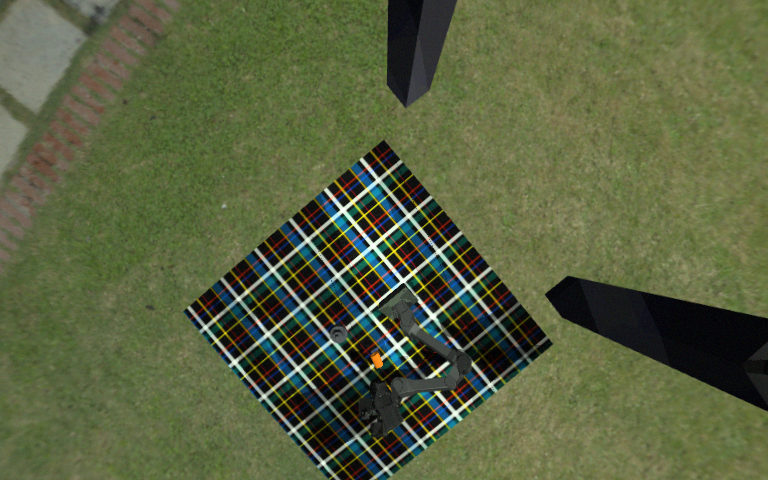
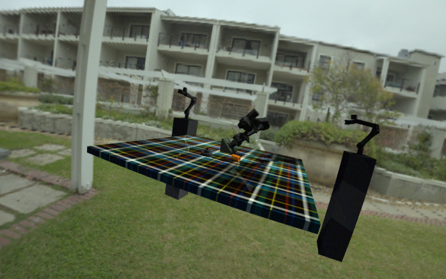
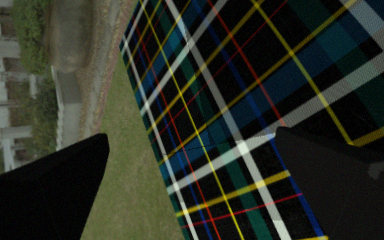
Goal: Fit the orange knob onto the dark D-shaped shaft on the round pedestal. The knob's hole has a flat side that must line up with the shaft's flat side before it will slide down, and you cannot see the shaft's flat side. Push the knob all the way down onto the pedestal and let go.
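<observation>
Right now my gripper tip is 18 cm above the orange knob, 11 cm to the left of it and 9 cm past it. The rest, counted from my gripper tip: round dark pedestal (32 cm to the right, 17 cm below, 2 cm behind).
</observation>
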